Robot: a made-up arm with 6 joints.
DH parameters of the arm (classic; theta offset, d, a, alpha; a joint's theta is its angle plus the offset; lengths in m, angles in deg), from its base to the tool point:
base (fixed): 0 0.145 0 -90
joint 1: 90 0.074 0.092 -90
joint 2: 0 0.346 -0.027 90
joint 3: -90 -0.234 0.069 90
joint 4: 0 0.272 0.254 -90
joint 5: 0 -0.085 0.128 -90
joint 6: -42.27 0 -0.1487 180
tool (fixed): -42.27 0.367 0 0
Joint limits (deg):
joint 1: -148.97..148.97
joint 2: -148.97..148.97
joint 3: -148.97..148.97
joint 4: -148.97..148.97
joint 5: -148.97..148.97
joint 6: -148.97..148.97
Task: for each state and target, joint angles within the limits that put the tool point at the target. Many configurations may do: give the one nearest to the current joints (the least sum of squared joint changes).
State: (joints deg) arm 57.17 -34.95 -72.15 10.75 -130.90 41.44
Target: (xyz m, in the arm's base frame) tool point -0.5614 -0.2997 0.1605
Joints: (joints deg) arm 31.18 -40.38 -72.21 18.82 -107.03 17.19
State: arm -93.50 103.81 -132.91 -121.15 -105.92 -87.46
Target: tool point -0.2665 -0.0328 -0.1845
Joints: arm -61.10 133.95 -130.81 -98.92 -128.87 -76.58
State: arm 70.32 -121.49 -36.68 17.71 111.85 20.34
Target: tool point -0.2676 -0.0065 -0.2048
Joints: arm 71.52 -128.18 -14.92 21.77 129.60 19.72
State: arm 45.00 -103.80 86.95 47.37 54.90 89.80
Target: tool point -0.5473 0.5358 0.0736
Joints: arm 78.80 -46.94 97.99 19.12 66.06 86.76
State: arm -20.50 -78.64 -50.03 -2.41 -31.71 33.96
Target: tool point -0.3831 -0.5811 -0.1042
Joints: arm -17.28 -63.84 -18.45 2.28 -38.00 42.60
